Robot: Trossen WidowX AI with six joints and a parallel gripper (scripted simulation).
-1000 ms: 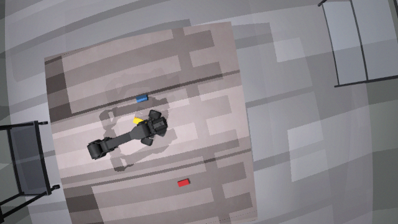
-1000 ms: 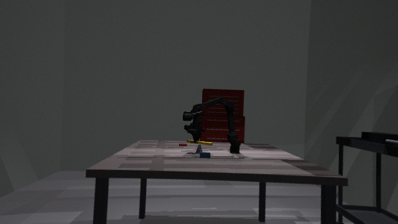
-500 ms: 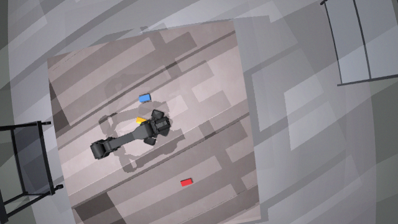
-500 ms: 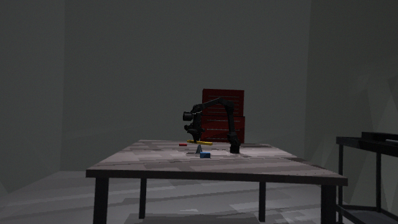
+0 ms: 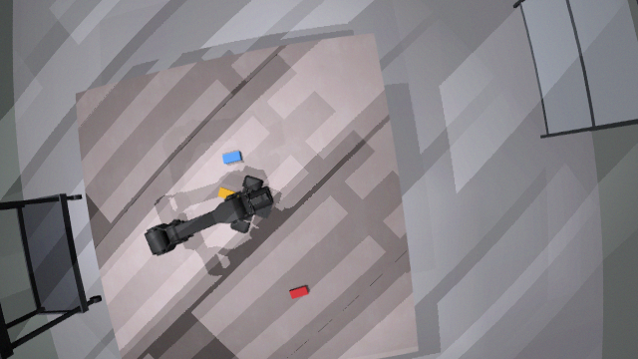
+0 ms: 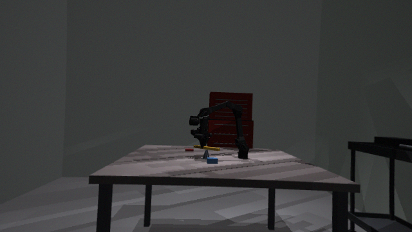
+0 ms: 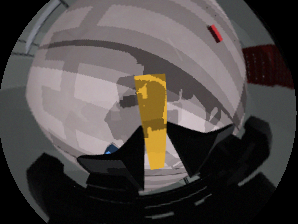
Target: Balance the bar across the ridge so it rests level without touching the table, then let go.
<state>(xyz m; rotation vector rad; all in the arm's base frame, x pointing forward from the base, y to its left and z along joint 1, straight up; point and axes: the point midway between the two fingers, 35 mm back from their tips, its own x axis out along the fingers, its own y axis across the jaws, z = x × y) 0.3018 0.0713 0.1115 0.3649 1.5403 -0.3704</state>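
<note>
The yellow bar is 30 mm behind my gripper tip and 10 mm to the left of it. Round my gripper tip: red block: 370 mm to the right, 110 mm ahead, 70 mm below; then blue block: 170 mm to the left, 60 mm below, 60 mm behind.
</note>
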